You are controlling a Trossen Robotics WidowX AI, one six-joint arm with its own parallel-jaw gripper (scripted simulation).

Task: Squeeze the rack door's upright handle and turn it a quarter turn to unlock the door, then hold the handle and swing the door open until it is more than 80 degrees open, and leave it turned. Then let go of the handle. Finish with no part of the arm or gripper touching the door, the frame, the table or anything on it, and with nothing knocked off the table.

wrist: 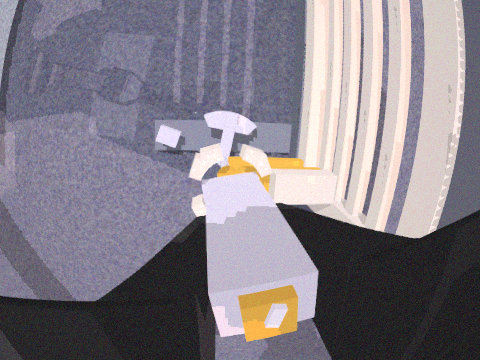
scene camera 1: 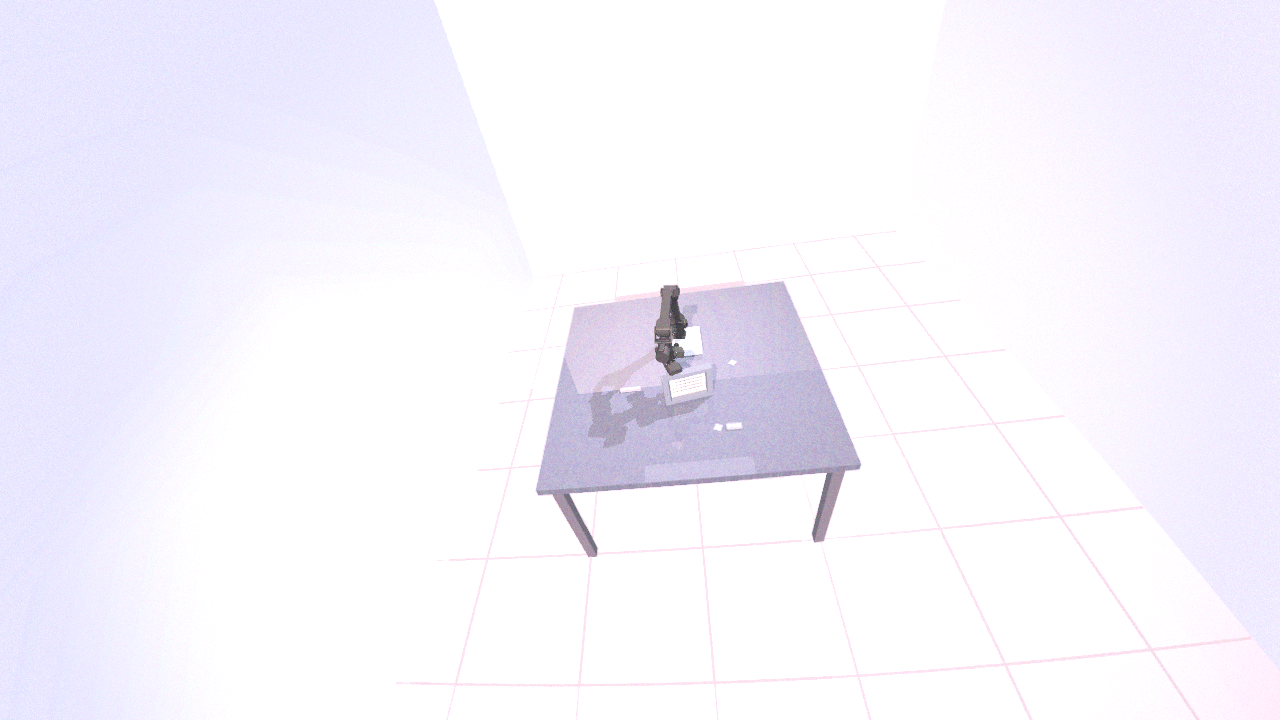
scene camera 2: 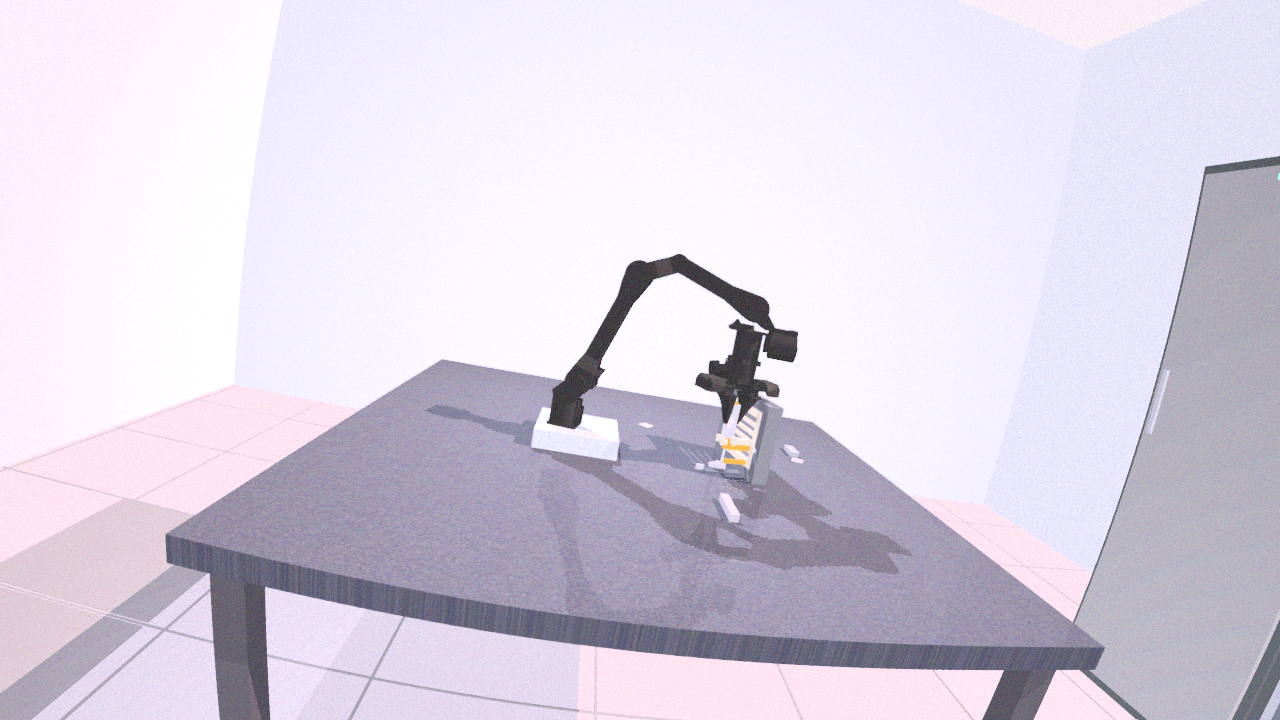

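My gripper (scene camera 2: 730, 423) is visible to me, and I can see it in the wrist view (wrist: 240, 221) as well. There is also a slatted door (wrist: 309, 179).
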